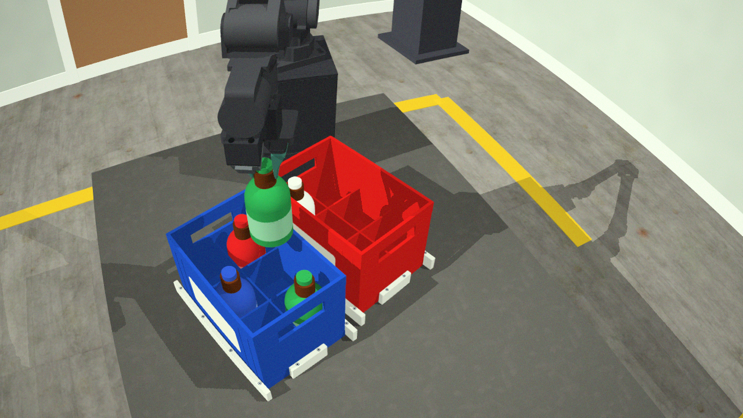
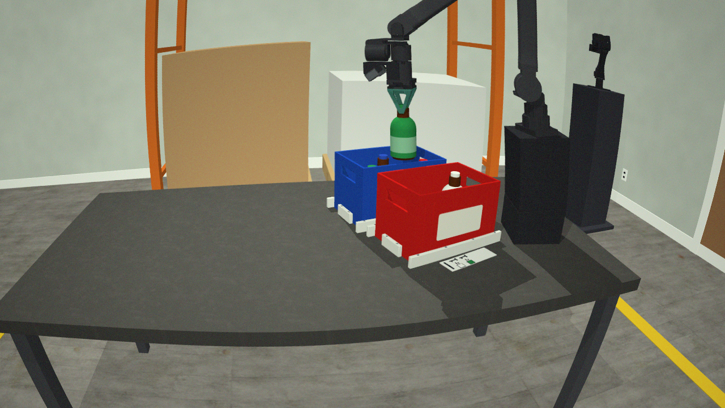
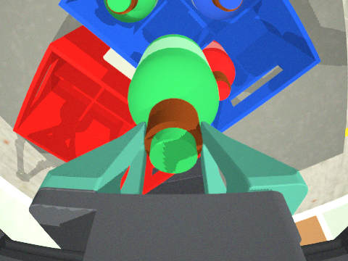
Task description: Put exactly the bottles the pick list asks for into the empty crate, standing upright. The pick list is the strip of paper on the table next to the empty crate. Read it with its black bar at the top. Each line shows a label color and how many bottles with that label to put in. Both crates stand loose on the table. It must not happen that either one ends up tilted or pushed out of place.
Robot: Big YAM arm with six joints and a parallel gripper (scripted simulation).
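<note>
The green bottle is 60 mm below my hand. From my hand the other things lie so: blue crate (10 mm ahead, 50 mm to the right, 240 mm below); then red bottle (80 mm behind, 30 mm to the right, 230 mm below); then blue bottle (20 mm ahead, 90 mm to the right, 230 mm below).
</note>
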